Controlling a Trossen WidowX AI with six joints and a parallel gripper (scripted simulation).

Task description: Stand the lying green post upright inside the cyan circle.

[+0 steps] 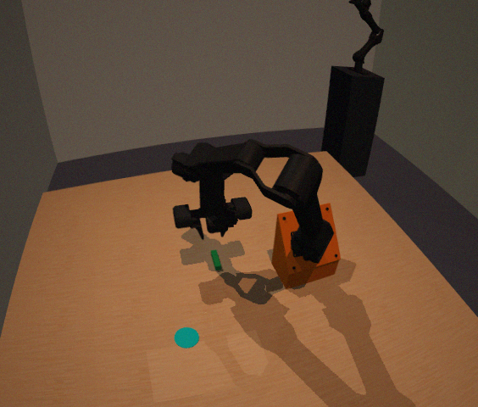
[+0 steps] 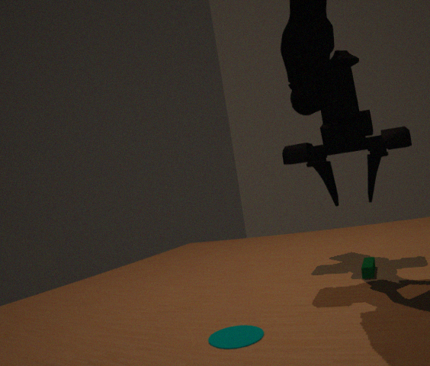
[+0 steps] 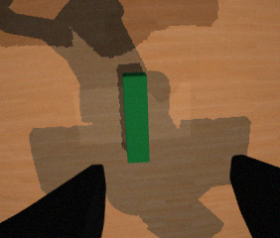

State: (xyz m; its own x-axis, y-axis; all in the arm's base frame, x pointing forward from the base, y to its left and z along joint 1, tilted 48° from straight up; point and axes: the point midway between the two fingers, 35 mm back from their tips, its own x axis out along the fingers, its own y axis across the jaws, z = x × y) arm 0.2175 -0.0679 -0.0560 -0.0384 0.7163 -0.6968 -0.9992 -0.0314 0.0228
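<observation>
Right now the green post is 100 mm below my gripper tip, 10 mm to the right of it and 10 mm behind it. Round my gripper tip: cyan circle (220 mm to the left, 120 mm ahead, 110 mm below).
</observation>
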